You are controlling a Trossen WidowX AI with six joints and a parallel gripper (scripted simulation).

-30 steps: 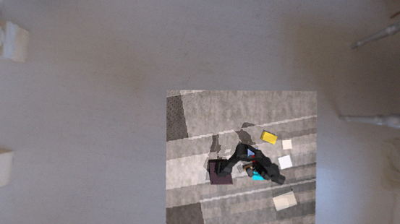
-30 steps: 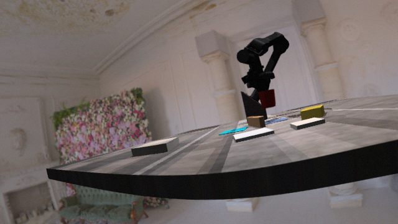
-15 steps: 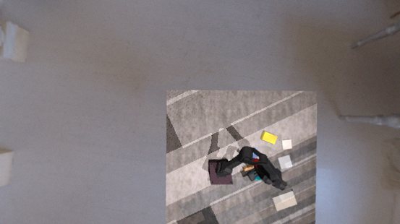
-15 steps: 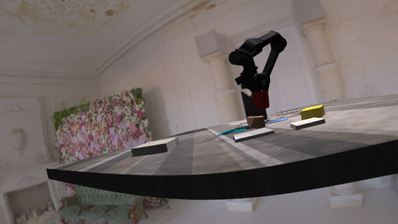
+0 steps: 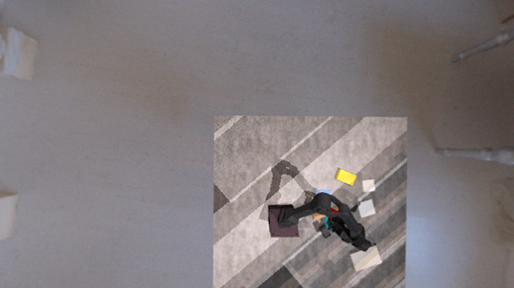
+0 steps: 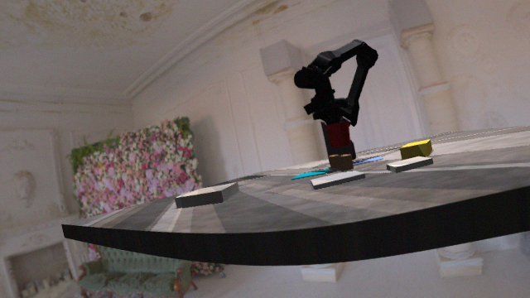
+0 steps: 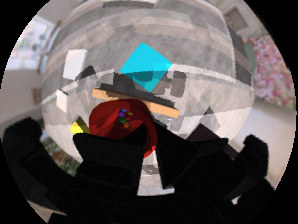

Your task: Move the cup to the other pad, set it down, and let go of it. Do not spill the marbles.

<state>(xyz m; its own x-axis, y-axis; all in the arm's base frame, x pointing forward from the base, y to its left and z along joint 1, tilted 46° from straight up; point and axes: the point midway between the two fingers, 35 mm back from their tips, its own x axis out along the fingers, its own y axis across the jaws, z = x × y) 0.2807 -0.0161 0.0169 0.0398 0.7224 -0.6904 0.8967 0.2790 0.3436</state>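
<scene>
My gripper tip is now 6 cm short of the cyan pad, 9 cm to the left of it and 11 cm above it. Also, from my gripper tip: brown block (3 cm ahead, 9 cm below); then blue pad (1 cm ahead, 9 cm to the left, 11 cm below); then red cup (3 cm ahead, 1 cm to the left).
</scene>
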